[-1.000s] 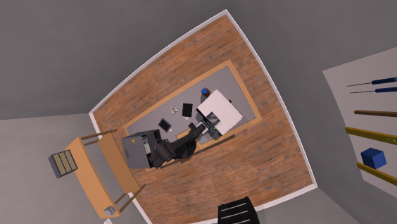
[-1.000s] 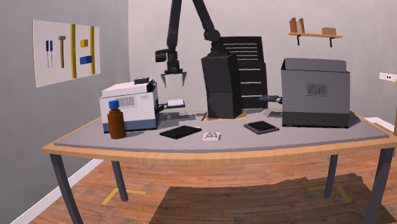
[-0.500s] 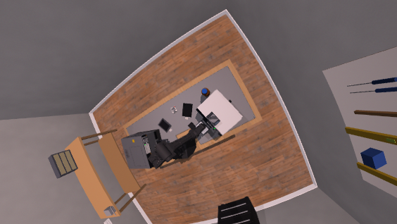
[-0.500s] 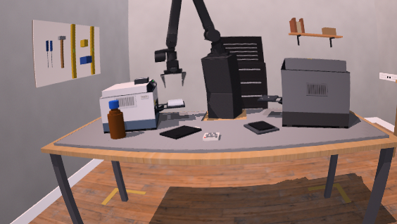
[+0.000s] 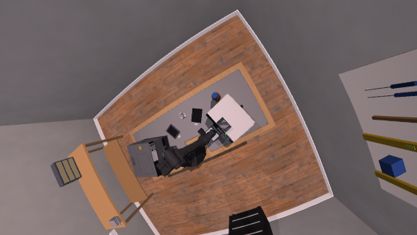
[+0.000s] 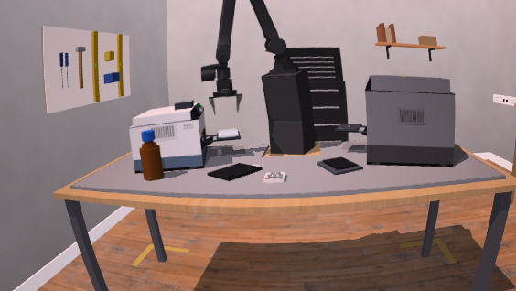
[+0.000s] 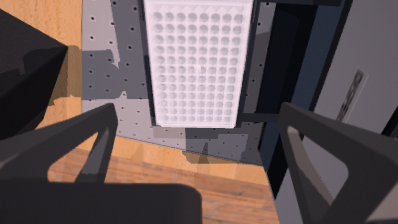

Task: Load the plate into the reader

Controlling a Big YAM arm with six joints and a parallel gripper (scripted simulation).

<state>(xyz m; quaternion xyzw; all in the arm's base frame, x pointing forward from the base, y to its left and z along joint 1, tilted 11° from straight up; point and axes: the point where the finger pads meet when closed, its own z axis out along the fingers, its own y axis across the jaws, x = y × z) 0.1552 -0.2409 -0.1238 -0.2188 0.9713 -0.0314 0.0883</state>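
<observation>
Right now my hand is 10 mm past the multi-well plate, 10 mm to the left of it and 100 mm above it. From my hand the other things lie so: brown capped bottle: 360 mm ahead, 180 mm to the right, 80 mm below; flat black pad: 240 mm ahead, 120 mm to the left, 190 mm below; LP1 label: 70 mm ahead, 430 mm to the left, 190 mm below.
</observation>
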